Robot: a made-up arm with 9 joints.
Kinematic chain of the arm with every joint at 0, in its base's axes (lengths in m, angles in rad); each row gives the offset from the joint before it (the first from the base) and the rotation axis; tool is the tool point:
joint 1: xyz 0 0 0.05 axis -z
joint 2: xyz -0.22 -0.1 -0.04 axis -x
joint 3: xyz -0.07 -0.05 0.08 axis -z
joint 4: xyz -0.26 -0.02 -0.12 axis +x
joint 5: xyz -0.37 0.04 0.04 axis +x
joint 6: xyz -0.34 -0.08 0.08 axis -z
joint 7: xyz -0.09 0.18 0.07 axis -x
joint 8: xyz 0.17 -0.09 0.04 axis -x
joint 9: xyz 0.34 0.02 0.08 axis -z
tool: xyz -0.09 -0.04 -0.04
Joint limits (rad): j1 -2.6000..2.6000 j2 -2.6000..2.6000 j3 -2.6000..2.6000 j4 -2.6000..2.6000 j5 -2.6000..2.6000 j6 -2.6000..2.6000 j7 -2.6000..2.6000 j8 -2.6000..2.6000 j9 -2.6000..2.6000
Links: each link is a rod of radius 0.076 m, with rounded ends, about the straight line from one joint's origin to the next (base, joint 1, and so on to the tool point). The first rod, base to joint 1, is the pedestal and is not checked.
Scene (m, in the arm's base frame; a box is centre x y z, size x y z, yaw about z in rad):
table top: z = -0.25
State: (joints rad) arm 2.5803 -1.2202 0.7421 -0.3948 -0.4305 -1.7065 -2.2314 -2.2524 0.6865
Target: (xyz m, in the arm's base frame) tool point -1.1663 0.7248 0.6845
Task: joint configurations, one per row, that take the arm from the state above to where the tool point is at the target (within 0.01 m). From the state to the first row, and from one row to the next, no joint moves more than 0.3 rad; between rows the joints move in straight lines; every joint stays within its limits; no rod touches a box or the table.
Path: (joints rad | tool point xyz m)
1: 2.3615 -1.4911 0.8108 -0.3658 -0.4099 -1.7735 -2.2839 -2.2711 0.6698 | 0.8280 0.6449 0.9846
2: 2.1428 -1.7620 0.8796 -0.3367 -0.3893 -1.8405 -2.3364 -2.2898 0.6530 | 0.3812 0.9339 1.0660
3: 1.9240 -2.0328 0.9483 -0.3077 -0.3687 -1.9074 -2.3889 -2.3085 0.6363 | -0.1598 1.0579 1.0435
4: 1.7052 -2.3037 1.0171 -0.2787 -0.3481 -1.9744 -2.4414 -2.3272 0.6196 | -0.7076 0.9837 0.9133
5: 1.4865 -2.5746 1.0858 -0.2497 -0.3275 -2.0414 -2.4939 -2.3459 0.6029 | -1.1663 0.7249 0.6845

